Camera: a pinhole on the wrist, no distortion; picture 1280 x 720 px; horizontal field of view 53.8 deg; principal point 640.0 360.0 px. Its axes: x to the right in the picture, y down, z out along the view. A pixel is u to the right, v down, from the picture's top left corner.
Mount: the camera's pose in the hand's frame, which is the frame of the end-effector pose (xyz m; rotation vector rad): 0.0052 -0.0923 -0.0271 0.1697 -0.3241 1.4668
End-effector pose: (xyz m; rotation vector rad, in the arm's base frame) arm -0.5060 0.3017 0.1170 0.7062 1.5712 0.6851
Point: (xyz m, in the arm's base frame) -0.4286 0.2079 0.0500
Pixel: 837 714
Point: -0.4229 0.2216 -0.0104
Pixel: 538 149
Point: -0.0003 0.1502 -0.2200
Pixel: 554 116
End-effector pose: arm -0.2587 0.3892 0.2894 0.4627 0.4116 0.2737
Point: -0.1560 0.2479 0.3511
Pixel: 950 113
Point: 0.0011 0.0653 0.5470
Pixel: 781 148
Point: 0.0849 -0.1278 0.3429
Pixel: outside the picture
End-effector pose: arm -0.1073 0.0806 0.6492 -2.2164 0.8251 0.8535
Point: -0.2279 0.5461 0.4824
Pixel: 892 502
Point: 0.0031 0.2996 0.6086
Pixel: 325 67
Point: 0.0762 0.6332 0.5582
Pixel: 133 202
